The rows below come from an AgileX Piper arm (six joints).
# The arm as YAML. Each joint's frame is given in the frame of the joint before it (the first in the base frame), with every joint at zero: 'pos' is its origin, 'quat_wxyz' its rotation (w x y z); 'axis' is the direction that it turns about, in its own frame. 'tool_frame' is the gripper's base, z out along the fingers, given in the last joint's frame.
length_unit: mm
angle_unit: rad
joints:
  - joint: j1
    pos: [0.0, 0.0, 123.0]
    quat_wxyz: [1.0, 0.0, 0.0, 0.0]
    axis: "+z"
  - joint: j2
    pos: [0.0, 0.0, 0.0]
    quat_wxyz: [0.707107, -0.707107, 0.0, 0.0]
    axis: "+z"
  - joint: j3
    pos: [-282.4, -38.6, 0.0]
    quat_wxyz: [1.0, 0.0, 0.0, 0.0]
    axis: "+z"
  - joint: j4
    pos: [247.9, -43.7, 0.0]
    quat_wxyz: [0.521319, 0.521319, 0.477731, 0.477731]
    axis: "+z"
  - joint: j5
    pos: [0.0, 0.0, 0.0]
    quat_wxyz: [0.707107, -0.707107, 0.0, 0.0]
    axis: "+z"
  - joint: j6
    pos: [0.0, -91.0, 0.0]
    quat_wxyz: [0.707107, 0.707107, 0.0, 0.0]
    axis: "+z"
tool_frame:
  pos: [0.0, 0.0, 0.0]
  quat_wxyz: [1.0, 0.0, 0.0, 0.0]
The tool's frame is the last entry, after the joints.
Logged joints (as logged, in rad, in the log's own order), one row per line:
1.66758 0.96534 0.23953 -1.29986 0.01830 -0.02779
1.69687 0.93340 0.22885 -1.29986 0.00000 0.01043
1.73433 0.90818 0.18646 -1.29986 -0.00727 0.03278
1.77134 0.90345 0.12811 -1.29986 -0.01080 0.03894
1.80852 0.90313 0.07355 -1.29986 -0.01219 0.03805
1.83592 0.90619 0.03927 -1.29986 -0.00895 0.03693
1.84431 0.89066 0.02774 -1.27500 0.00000 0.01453
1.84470 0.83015 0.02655 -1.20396 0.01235 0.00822
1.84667 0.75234 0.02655 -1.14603 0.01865 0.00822
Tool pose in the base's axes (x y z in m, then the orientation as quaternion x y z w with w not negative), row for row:
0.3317 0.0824 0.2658 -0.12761 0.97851 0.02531 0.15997
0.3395 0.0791 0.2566 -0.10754 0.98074 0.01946 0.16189
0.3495 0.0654 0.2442 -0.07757 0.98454 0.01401 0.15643
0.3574 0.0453 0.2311 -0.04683 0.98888 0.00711 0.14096
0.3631 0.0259 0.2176 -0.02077 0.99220 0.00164 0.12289
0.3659 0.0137 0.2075 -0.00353 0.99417 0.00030 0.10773
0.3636 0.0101 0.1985 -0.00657 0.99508 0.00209 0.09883
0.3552 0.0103 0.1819 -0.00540 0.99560 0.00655 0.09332
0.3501 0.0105 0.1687 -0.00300 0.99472 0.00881 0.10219
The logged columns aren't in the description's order. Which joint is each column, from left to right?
Columns, left to right: j2, j5, j1, j3, j4, j6.
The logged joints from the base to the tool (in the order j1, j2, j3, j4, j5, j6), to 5 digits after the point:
0.23953 1.66758 -1.29986 0.01830 0.96534 -0.02779
0.22885 1.69687 -1.29986 0.00000 0.93340 0.01043
0.18646 1.73433 -1.29986 -0.00727 0.90818 0.03278
0.12811 1.77134 -1.29986 -0.01080 0.90345 0.03894
0.07355 1.80852 -1.29986 -0.01219 0.90313 0.03805
0.03927 1.83592 -1.29986 -0.00895 0.90619 0.03693
0.02774 1.84431 -1.27500 0.00000 0.89066 0.01453
0.02655 1.84470 -1.20396 0.01235 0.83015 0.00822
0.02655 1.84667 -1.14603 0.01865 0.75234 0.00822

